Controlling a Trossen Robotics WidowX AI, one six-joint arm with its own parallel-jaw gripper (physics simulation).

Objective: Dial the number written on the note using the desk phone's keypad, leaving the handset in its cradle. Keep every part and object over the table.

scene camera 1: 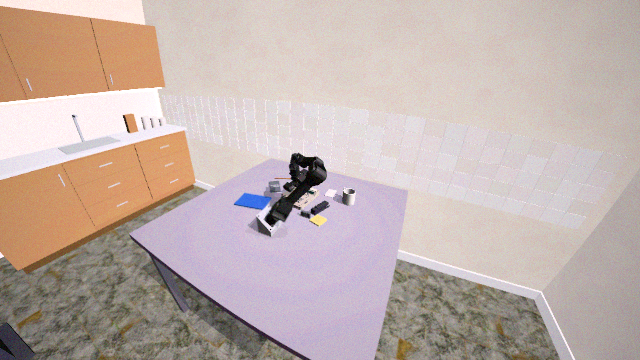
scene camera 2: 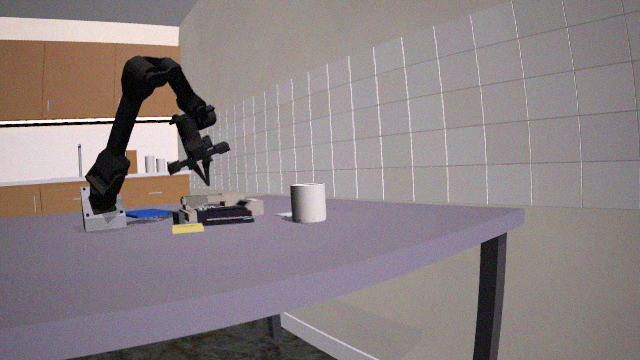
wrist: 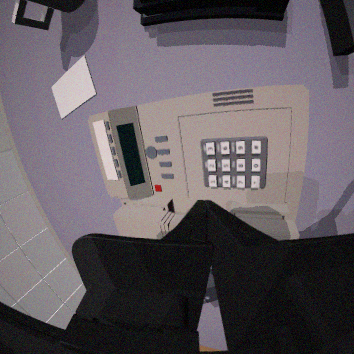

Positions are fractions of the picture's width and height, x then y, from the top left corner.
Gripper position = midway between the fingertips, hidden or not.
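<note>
A white mug (scene camera 2: 0.48, 0.56), a beige desk phone (wrist: 0.43, 0.44) and a beige handset (wrist: 0.38, 0.62) are visible to me. I also see a white paper (wrist: 0.21, 0.24) and my gripper (wrist: 0.57, 0.58).
</note>
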